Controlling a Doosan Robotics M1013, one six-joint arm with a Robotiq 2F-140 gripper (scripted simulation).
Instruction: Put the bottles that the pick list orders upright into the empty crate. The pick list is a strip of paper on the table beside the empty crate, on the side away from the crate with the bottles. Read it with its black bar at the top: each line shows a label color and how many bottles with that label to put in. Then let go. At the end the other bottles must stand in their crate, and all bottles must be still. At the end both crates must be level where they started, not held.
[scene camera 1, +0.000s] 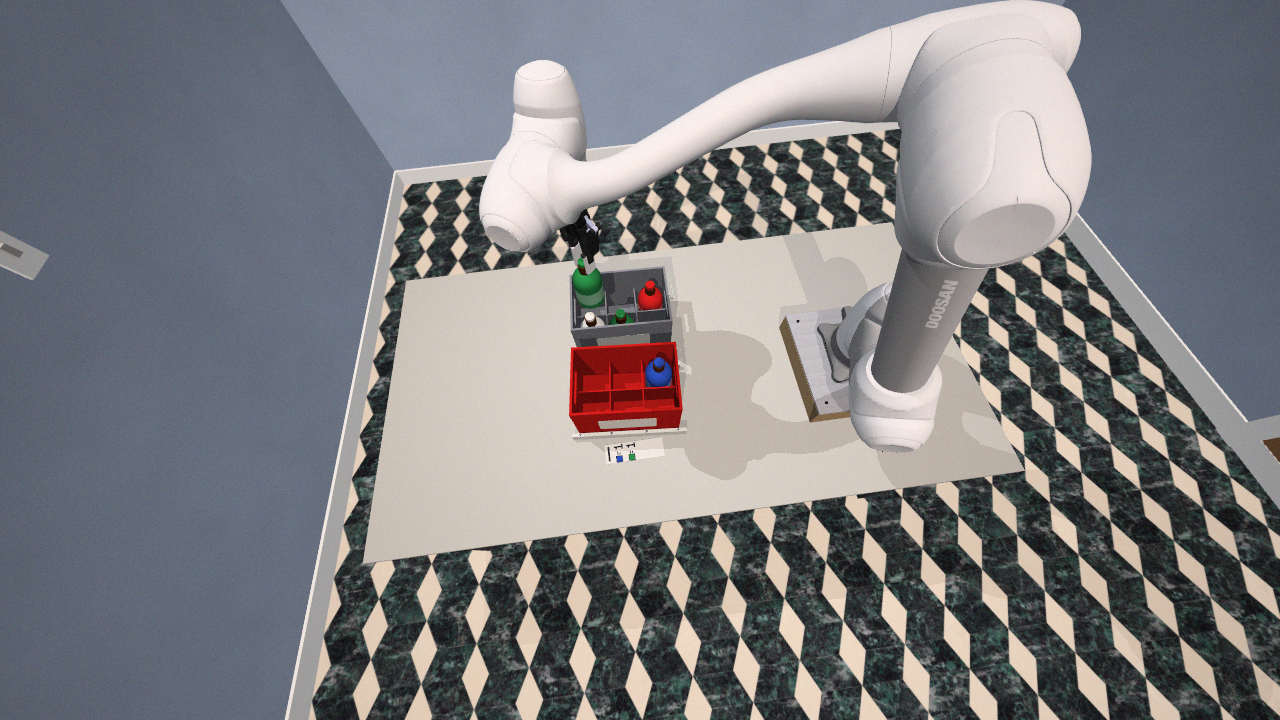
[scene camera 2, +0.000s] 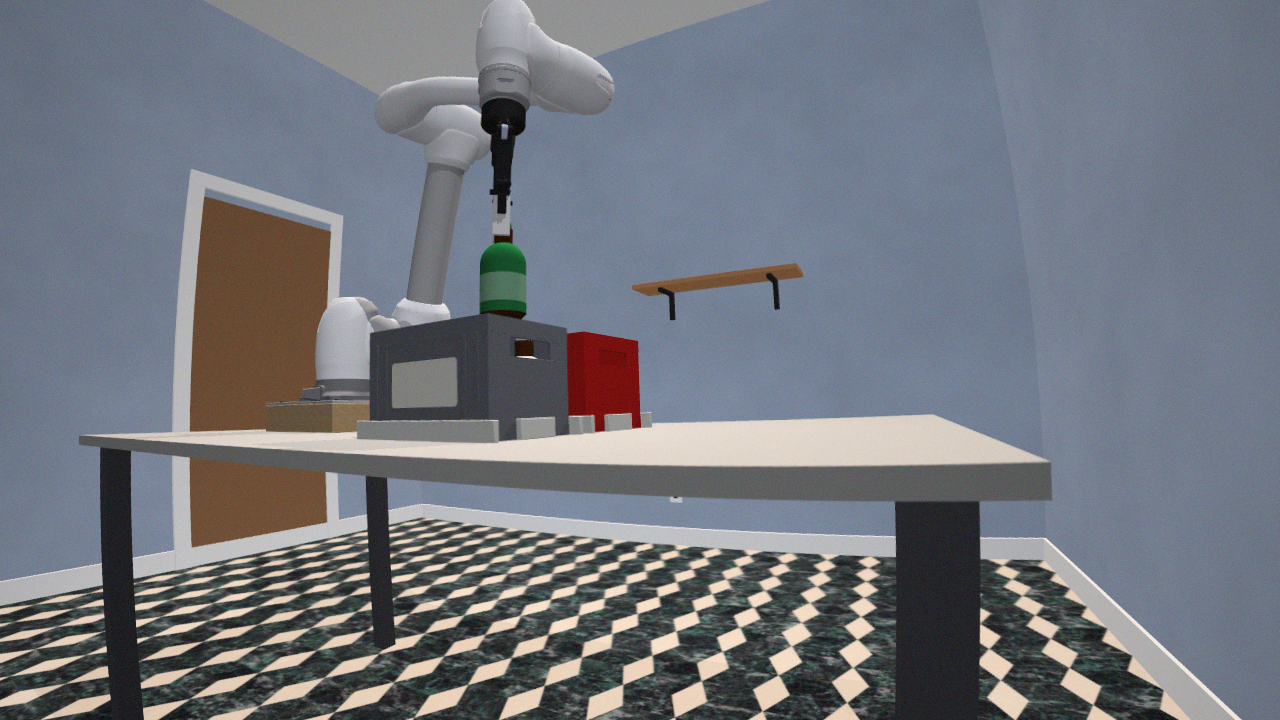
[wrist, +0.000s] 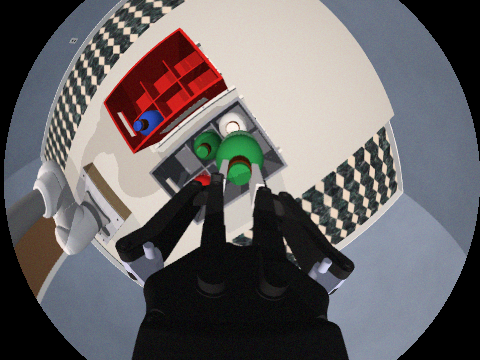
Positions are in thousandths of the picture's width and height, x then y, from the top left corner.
Labels:
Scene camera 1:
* my gripper: 457, 370
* red crate: 469, 523
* green-label bottle: 461, 402
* grey crate: 486, 401

